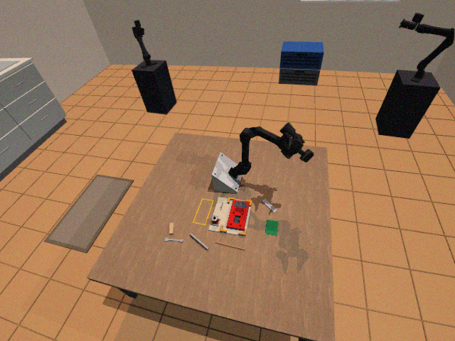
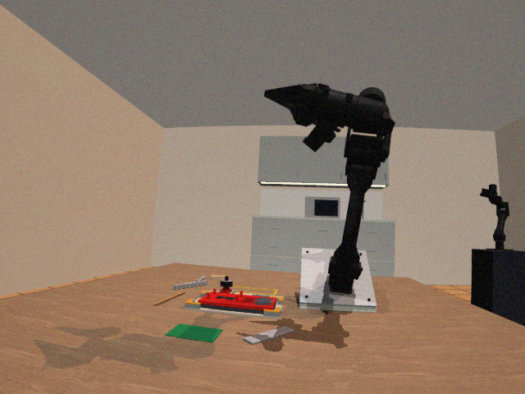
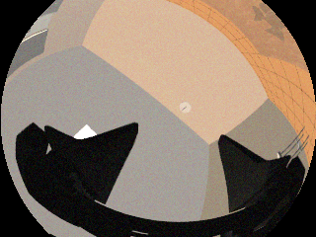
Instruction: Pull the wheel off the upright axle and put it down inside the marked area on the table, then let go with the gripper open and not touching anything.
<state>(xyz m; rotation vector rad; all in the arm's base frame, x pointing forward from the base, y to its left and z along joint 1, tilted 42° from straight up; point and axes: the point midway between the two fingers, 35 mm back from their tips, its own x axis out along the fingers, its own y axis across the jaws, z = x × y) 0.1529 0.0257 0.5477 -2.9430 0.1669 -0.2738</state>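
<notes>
The black wheel is 44 cm below my gripper tip, 40 cm to the right of it and 20 cm ahead of it. From my gripper tip the other things lie so: wooden block 65 cm to the right, 47 cm below, 32 cm ahead; green pad 47 cm below, 15 cm ahead, 6 cm to the right; thin wooden stick 47 cm below, 33 cm ahead, 26 cm to the right.
</notes>
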